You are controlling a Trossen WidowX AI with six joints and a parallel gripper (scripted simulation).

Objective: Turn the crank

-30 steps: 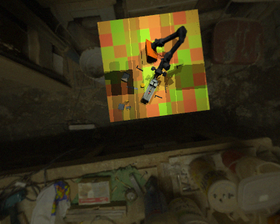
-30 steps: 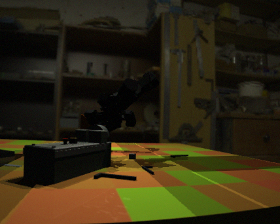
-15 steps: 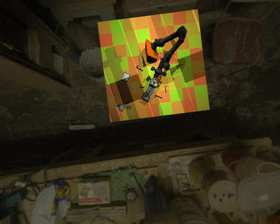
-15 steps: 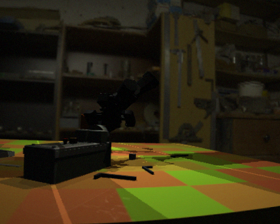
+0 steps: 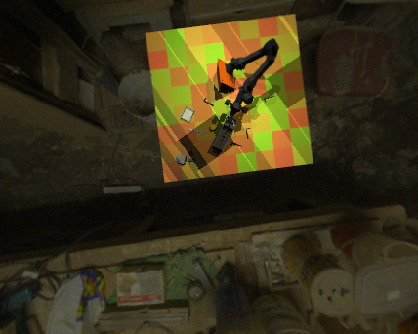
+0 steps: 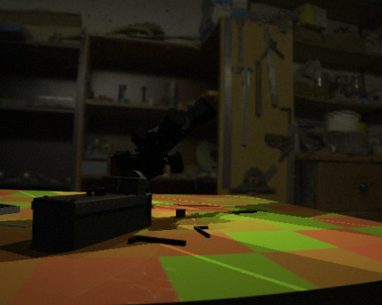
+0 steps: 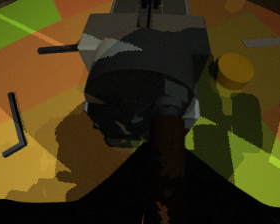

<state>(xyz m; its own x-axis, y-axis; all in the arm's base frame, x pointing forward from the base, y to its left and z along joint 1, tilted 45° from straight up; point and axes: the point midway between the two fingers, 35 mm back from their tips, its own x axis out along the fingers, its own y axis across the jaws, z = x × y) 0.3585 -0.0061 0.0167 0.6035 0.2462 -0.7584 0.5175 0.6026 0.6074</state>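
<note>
The small cube is 13 cm to the left of my gripper tip, 8 cm below it and 8 cm behind it. Round my gripper tip: yellow disc: 16 cm to the right, 8 cm below, 6 cm ahead; brown crank handle: 3 cm above, 1 cm to the left, 1 cm behind; red pointer: 18 cm ahead, 9 cm to the right, 1 cm below.
</note>
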